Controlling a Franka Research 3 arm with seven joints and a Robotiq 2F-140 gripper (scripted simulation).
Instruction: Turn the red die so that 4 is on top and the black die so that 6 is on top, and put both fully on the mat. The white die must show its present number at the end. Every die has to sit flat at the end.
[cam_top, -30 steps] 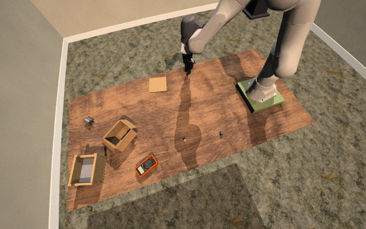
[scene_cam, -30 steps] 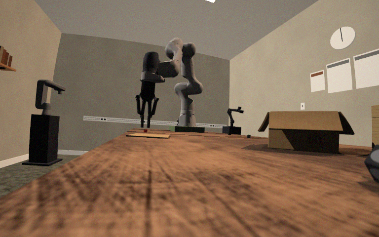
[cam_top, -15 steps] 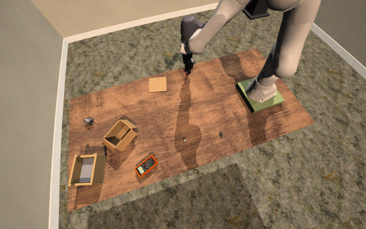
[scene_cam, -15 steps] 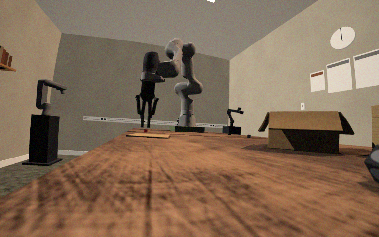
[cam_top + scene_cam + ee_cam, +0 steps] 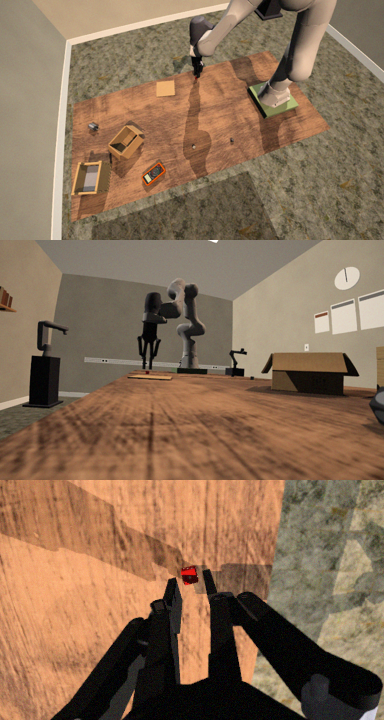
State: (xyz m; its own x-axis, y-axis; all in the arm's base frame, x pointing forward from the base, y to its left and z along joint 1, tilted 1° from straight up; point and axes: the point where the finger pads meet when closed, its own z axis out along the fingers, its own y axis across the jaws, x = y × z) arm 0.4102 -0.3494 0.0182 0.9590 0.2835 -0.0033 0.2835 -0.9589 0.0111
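Now: hand 10 mm short of the red die and 50 mm above it. Also, from my hand: tan mat 260 mm ahead, 20 mm to the left, 60 mm below; then white die 190 mm ahead, 520 mm to the left, 50 mm below; then black die 60 mm behind, 560 mm to the left, 50 mm below.
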